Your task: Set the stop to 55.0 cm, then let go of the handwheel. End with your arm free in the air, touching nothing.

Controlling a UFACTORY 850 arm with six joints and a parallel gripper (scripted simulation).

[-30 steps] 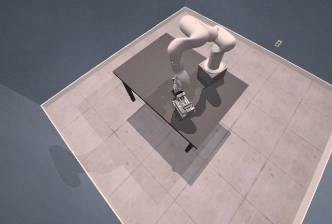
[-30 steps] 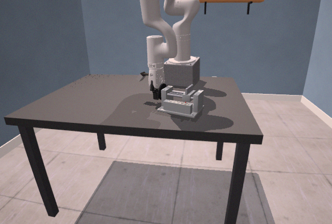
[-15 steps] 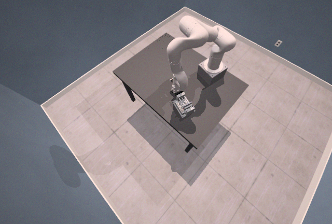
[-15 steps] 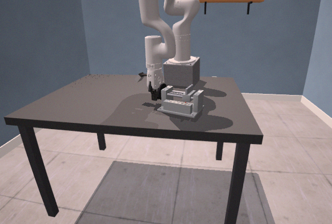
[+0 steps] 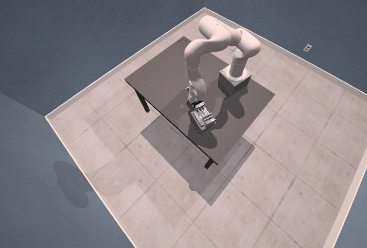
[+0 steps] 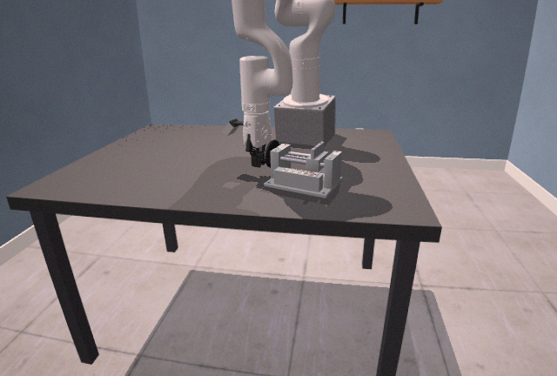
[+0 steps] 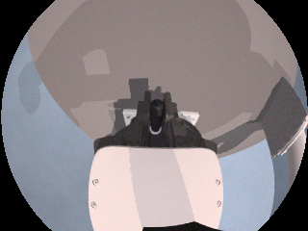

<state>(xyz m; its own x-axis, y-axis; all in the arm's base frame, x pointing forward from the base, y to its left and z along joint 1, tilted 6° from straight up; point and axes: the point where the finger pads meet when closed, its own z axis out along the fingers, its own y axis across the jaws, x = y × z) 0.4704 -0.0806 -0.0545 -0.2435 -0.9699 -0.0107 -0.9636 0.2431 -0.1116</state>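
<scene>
Right now the black handwheel is 3 cm to the left of my hand. Also, from my hand: dark handle (1 cm to the left); grey stop fixture (19 cm to the left, 3 cm ahead, 3 cm above).
</scene>
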